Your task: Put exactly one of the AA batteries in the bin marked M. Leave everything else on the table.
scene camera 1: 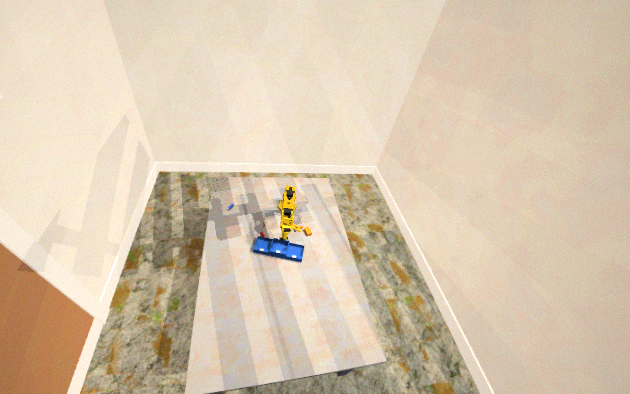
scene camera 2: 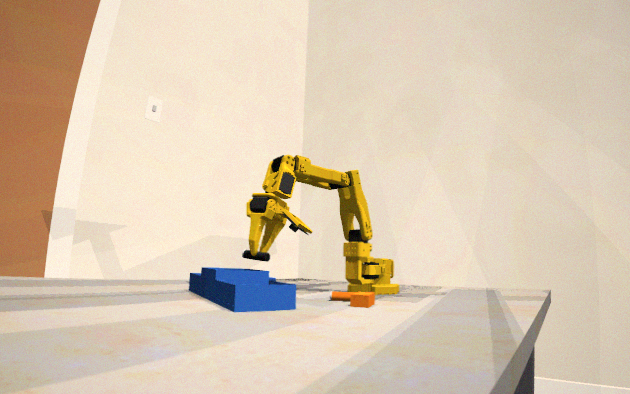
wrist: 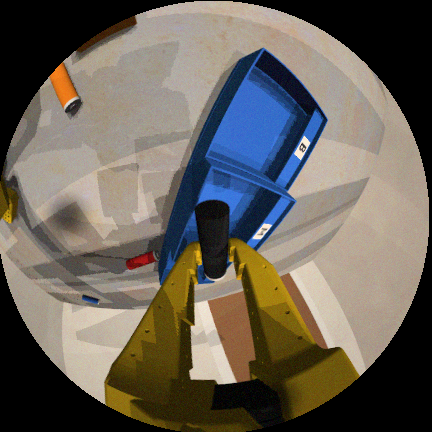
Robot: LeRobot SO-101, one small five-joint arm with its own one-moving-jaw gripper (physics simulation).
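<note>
My gripper is shut on a black battery, held across the jaw tips. In scene camera 2 the battery is level and above the blue three-part bin, apart from it. In the wrist view it covers part of the bin marked M, the middle compartment. An orange battery lies on the table. A red battery lies close to the bin's side. A small blue battery lies farther off.
The compartment marked B adjoins M; the third compartment is partly hidden behind the jaws in the wrist view. An orange block lies near the orange battery. The arm's base stands behind the bin on the striped table.
</note>
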